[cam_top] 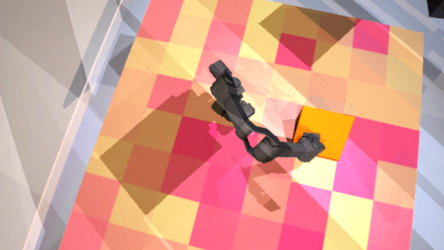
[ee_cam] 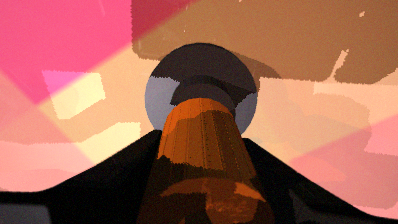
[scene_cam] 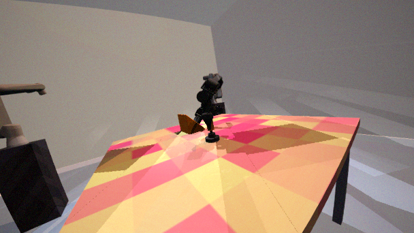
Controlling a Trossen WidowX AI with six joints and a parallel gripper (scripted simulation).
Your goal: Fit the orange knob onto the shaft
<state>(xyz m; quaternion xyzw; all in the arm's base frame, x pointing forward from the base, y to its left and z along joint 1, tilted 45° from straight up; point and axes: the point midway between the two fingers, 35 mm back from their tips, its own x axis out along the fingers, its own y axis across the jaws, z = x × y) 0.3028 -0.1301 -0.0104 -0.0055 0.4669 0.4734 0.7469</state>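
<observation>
The orange knob is 20 mm above my gripper tip. Also, from my gripper tip: round dark pedestal: 40 mm below.
</observation>
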